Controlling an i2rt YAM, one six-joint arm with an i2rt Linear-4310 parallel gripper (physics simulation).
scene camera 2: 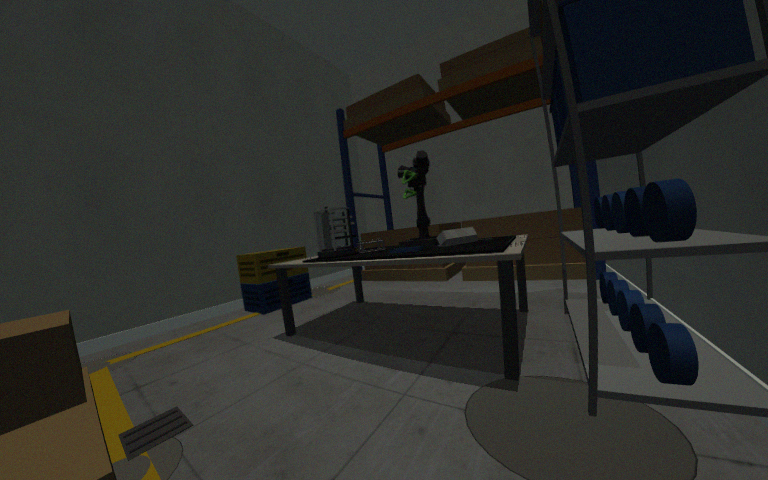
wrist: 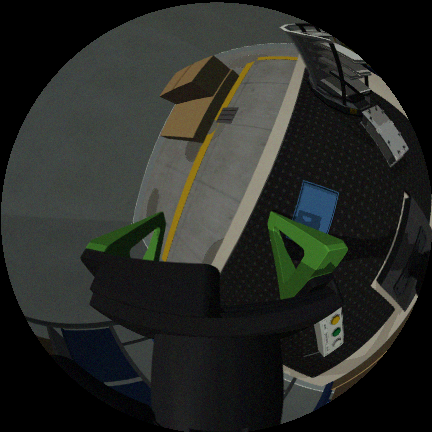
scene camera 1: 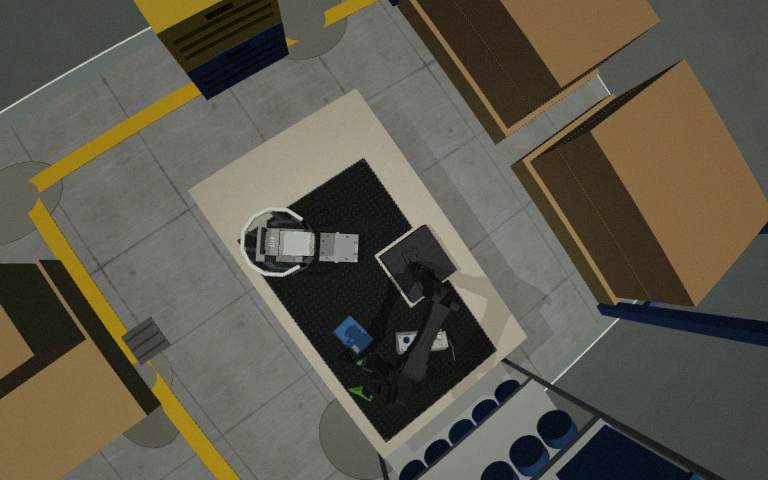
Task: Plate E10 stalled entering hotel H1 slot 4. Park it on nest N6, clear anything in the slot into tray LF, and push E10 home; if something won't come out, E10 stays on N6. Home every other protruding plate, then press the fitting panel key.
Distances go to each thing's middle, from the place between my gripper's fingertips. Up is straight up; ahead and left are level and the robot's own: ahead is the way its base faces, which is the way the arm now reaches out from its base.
My gripper is now 540 mm to the left of the round plate rack (scene camera 1: 259, 245), 150 mm above it and 10 mm short of it.
